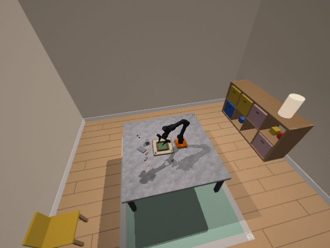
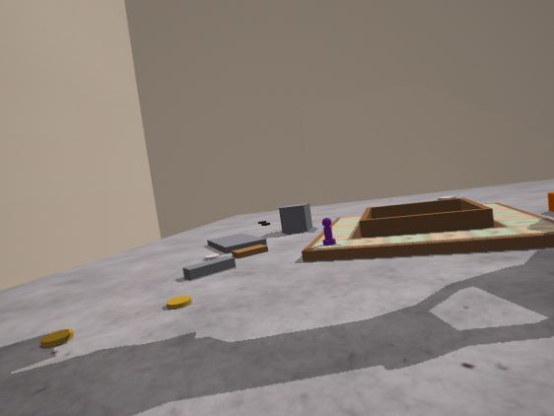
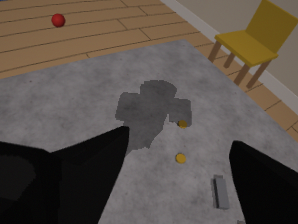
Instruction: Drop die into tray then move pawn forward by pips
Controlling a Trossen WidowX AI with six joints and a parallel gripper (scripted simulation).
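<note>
The white die lies 41 cm to the right of my gripper tip, 29 cm below it and 11 cm behind it. From my gripper tip the other things lie so: grey bar 29 cm below, 21 cm ahead, 2 cm to the right; flat grey slab 30 cm below, 26 cm ahead, 19 cm to the right; purple pawn 27 cm below, 9 cm to the right, 7 cm ahead.
</note>
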